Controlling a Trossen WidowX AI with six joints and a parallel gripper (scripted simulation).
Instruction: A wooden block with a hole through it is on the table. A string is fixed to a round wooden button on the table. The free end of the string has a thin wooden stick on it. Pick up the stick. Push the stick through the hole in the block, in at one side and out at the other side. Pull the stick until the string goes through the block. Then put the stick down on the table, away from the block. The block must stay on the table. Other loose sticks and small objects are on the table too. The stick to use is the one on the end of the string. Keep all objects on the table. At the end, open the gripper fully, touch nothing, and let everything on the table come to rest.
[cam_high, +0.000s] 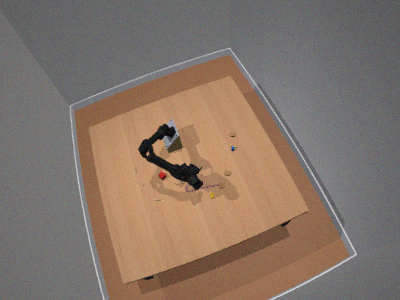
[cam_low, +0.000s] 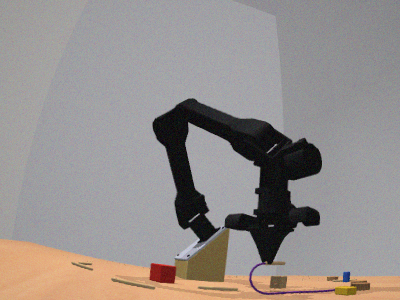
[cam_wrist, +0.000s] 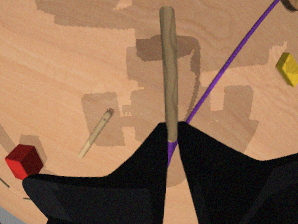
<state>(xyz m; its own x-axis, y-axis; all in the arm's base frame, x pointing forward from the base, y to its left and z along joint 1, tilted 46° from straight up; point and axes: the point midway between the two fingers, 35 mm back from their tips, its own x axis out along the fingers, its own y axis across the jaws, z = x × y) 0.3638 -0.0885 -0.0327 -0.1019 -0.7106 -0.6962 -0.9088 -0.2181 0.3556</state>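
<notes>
The wooden block is 100 mm behind my gripper tip, 110 mm to the left of it and 40 mm below it. Round my gripper tip: yellow piece: 130 mm ahead, 90 mm to the left, 50 mm below; thin wooden stick: 10 mm behind, 10 mm to the left; round wooden button: 90 mm ahead, 180 mm to the left, 50 mm below.
</notes>
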